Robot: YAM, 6 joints.
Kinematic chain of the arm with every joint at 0, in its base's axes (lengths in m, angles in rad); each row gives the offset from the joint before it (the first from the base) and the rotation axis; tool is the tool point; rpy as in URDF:
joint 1: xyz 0 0 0.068 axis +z
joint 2: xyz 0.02 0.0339 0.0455 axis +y
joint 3: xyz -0.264 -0.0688 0 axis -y
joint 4: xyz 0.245 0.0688 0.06 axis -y
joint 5: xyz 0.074 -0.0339 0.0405 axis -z
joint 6: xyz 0.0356 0 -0.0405 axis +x
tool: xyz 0 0 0 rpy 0 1.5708 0
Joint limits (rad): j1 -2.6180..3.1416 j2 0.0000..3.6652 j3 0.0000..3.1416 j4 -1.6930..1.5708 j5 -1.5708..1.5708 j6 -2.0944..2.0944
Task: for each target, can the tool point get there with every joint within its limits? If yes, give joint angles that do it. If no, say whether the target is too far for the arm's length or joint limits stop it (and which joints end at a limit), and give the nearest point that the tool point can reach.
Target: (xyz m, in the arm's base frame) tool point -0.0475 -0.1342 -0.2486
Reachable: yes | joints -1.9266 3.3031 1.2619 -0.3579 -0.0622 1.2663
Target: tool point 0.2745 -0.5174 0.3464
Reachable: yes | joints -1.1173 2.5618 2.5713 0.2444 -0.5993 -1.5763
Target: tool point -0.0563 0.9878 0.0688
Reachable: no: too far | nearest point -0.0367 0.6441 0.0847 | short by 0.345 m
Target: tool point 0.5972 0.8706 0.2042
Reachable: no: too far | nearest point 0.3640 0.5306 0.1681 | short by 0.414 m
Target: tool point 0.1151 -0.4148 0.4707
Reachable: yes | joints 1.8745 0.4661 2.8170 -0.7851 -0.4115 0.4953
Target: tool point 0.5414 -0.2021 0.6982
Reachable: no: too far | nearest point 0.4235 -0.1581 0.5663 | short by 0.182 m
